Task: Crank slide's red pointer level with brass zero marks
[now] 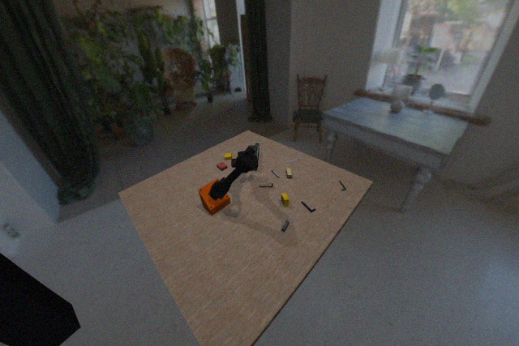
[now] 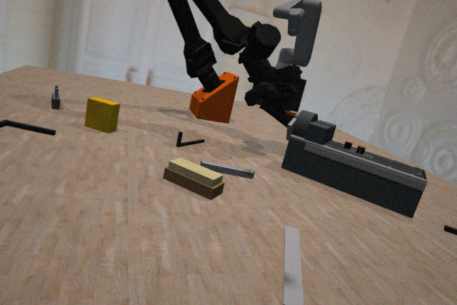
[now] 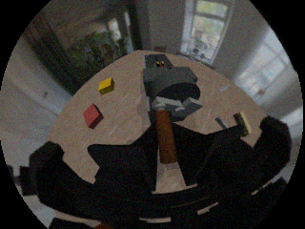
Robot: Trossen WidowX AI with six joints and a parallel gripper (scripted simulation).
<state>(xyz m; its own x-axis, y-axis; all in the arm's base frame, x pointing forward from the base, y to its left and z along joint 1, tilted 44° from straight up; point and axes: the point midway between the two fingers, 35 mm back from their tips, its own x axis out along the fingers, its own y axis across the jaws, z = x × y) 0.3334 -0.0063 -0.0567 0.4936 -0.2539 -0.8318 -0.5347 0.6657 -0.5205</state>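
My gripper tip is now 130 mm short of the red pointer and 50 mm to the right of it. Round my gripper tip: brown crank handle 20 mm behind, 10 mm to the right, 20 mm above; then red block 60 mm behind, 220 mm to the left, 70 mm below; then grey bar 100 mm ahead, 190 mm to the right, 70 mm below.
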